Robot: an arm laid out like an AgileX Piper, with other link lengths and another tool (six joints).
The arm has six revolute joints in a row. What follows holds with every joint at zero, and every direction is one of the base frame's. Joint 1 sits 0.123 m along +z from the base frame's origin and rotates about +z. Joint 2 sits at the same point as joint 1 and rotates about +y. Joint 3 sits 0.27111 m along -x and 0.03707 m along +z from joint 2 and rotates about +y. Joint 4 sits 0.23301 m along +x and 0.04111 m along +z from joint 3 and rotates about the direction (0.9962, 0, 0.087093). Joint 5 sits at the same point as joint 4 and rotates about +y. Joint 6 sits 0.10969 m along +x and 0.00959 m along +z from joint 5 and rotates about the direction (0.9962, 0, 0.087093). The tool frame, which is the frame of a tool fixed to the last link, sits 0.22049 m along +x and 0.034 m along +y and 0.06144 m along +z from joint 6; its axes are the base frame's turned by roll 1.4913, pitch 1.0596 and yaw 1.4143 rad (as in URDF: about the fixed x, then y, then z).
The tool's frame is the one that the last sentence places.
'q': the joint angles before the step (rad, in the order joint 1, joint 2, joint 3, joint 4, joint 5, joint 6). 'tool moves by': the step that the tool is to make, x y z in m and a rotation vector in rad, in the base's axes. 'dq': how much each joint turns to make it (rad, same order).
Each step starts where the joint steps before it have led.
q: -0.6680, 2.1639, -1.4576, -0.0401, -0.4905, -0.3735
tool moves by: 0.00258, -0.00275, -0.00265, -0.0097, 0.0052, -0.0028
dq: 0.0015, 0.0165, -0.0182, 0.0119, 0.0000, -0.0207
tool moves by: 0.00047, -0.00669, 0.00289, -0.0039, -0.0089, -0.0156
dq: 0.0006, 0.0123, -0.0217, 0.0334, 0.0001, -0.0251
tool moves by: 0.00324, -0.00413, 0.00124, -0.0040, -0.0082, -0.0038
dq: 0.0000, 0.0192, -0.0280, 0.0076, -0.0002, -0.0043
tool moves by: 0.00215, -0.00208, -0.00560, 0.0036, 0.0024, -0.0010
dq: 0.0000, 0.0178, -0.0138, 0.0019, 0.0001, -0.0002
